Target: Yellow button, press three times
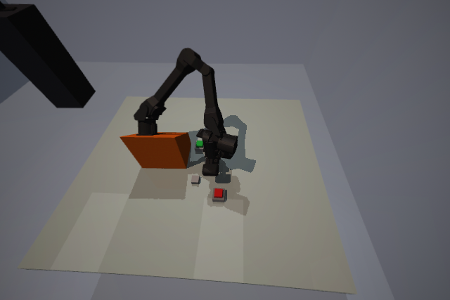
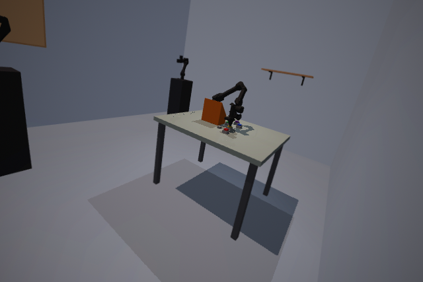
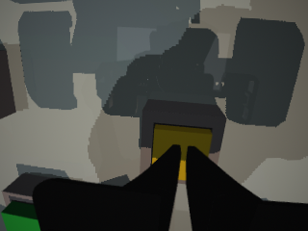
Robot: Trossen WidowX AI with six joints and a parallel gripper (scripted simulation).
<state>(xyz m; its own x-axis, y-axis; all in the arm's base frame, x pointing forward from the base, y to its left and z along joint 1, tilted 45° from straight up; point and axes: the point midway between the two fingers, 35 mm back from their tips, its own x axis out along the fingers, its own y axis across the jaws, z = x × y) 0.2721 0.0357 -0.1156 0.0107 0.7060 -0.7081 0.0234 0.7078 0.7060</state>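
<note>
My gripper tip is 1 cm above the yellow button. From my gripper tip the other things lie so: small grey block (8 cm behind, 6 cm to the right, 2 cm below); red button (3 cm ahead, 13 cm to the right); green button (8 cm behind, 12 cm to the left).
</note>
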